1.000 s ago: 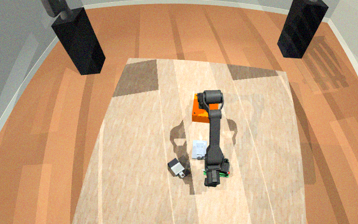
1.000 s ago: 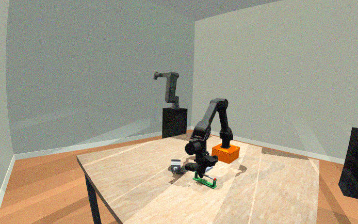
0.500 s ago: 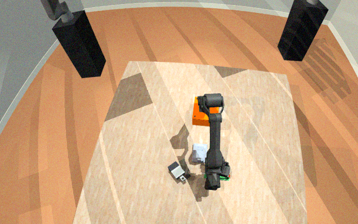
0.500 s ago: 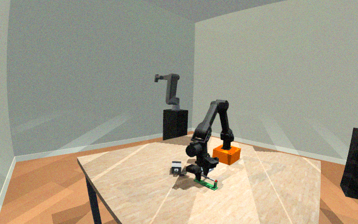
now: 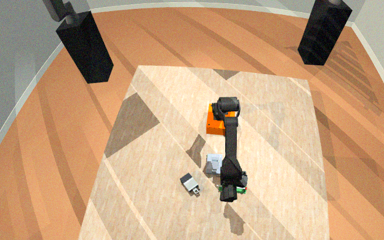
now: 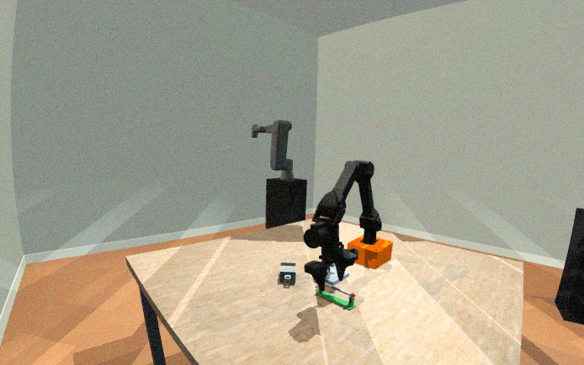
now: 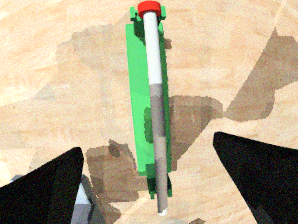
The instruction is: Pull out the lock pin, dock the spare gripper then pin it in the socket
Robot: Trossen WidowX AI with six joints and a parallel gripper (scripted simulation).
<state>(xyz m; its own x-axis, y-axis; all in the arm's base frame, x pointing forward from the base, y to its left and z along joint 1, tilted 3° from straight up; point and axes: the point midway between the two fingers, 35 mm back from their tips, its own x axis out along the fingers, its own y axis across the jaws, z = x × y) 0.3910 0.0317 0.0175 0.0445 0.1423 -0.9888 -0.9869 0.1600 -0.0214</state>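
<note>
Right now the green cradle is 2 cm to the left of my gripper tip, 2 cm below it and 1 cm ahead of it. Also, from my gripper tip: spare gripper 19 cm to the right, 2 cm below, 1 cm behind; then mount 11 cm behind, 7 cm to the right, 1 cm above.
</note>
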